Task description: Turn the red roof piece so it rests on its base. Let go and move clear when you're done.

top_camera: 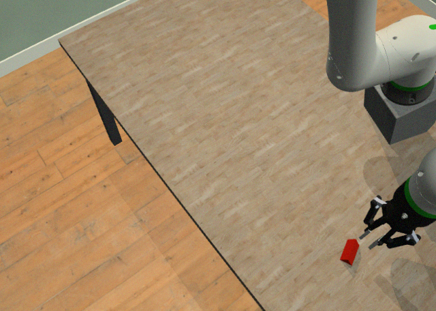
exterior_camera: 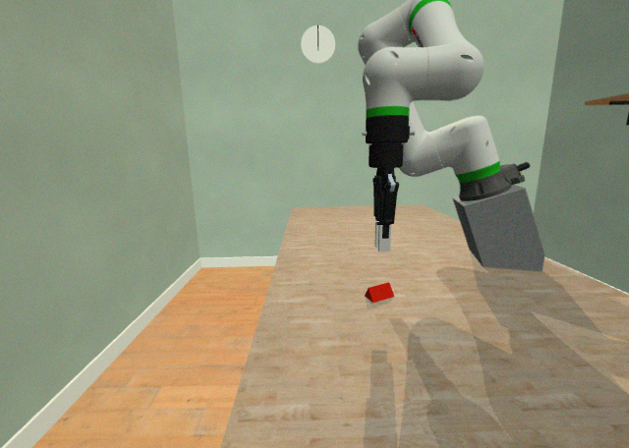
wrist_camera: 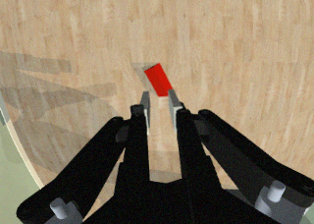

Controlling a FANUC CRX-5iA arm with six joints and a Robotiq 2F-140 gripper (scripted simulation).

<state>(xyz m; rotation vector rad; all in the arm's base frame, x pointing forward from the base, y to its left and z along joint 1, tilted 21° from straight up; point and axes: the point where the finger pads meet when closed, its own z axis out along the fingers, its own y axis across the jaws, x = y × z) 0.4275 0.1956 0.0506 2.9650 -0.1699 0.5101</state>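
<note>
Right now the red roof piece is 15 cm below my hand.
</note>
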